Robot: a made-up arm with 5 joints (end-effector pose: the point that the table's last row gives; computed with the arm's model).
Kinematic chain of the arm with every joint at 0, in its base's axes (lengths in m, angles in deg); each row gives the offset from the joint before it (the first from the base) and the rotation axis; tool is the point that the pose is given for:
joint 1: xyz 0 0 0.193 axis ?
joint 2: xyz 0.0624 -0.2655 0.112 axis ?
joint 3: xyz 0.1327 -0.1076 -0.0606 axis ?
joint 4: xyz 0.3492 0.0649 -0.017 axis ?
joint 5: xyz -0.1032 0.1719 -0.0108 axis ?
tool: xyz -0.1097 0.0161 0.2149
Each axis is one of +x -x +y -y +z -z.
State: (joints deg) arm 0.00 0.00 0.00 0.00 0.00
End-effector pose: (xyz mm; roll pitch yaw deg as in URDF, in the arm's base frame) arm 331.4 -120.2 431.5 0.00 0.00 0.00
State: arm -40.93 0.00 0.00 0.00 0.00
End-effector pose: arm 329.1 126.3 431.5 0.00 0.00 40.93
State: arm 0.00 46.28 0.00 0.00 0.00
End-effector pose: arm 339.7 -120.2 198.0 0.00 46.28 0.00
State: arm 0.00 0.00 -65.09 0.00 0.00
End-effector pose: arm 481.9 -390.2 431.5 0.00 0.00 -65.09
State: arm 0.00 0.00 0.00 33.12 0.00
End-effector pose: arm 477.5 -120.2 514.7 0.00 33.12 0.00
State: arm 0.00 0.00 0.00 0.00 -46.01
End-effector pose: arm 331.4 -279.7 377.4 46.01 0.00 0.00
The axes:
joint 1: -z
joint 2: +y
joint 3: +z
joint 4: +y
joint 5: -x

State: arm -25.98 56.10 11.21 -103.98 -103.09
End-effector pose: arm 249.5 -171.6 -314.7 116.92 -47.55 21.99
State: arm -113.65 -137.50 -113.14 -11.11 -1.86
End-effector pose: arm 606.9 16.5 460.1 139.12 23.74 33.34
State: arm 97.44 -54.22 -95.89 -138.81 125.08
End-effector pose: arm -1064.3 -289.5 625.3 -9.57 -26.60 25.72
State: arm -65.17 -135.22 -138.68 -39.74 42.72
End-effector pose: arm 629.7 -387.7 607.2 71.34 59.38 -29.38
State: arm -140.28 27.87 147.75 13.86 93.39
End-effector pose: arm 561.5 421.5 350.4 -78.72 -9.91 -71.45
